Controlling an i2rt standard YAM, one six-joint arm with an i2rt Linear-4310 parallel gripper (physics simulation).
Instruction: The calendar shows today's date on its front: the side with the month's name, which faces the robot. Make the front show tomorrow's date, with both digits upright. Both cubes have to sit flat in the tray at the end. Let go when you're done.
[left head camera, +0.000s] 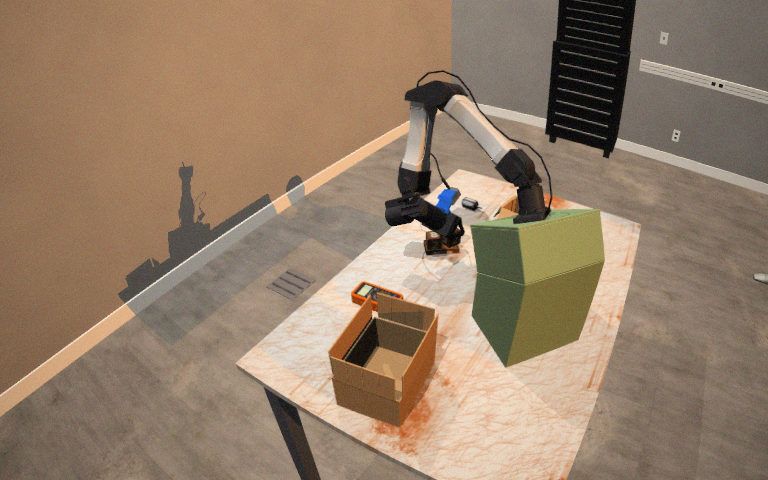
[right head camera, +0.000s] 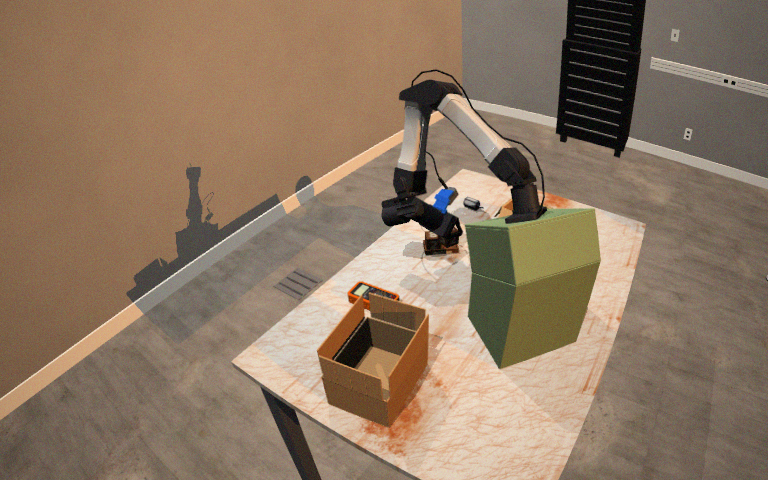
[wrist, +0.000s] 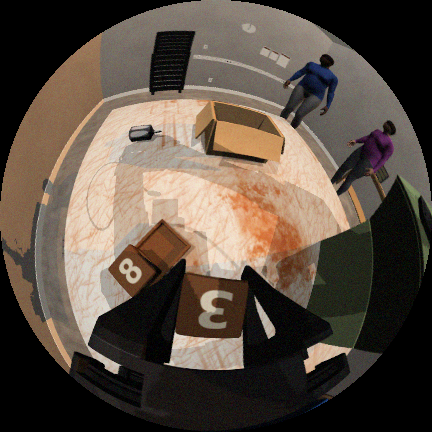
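My gripper (wrist: 214, 268) is shut on a brown cube (wrist: 212, 306) and holds it above the table, to the right of the tray in the wrist view. The face of this cube turned to the wrist camera shows a white 3, rotated half a turn in that view. The wooden tray (wrist: 176, 239) (left head camera: 448, 250) stands on the table, turned at an angle. The other cube (wrist: 131, 270), with a white 8 on its upper face, is at the tray's left end in the wrist view; a finger partly covers that area. The month's name and the calendar's front digits cannot be read in these frames.
A green pedestal (left head camera: 543, 294) (wrist: 345, 290) carries the arm. An open cardboard box (left head camera: 416, 362) (right head camera: 407, 362) and an orange multimeter (left head camera: 362, 289) stand nearer the head cameras. Another cardboard box (wrist: 247, 140), a small dark device (wrist: 141, 132) (left head camera: 470, 202) and a blue object (left head camera: 446, 200) are farther back.
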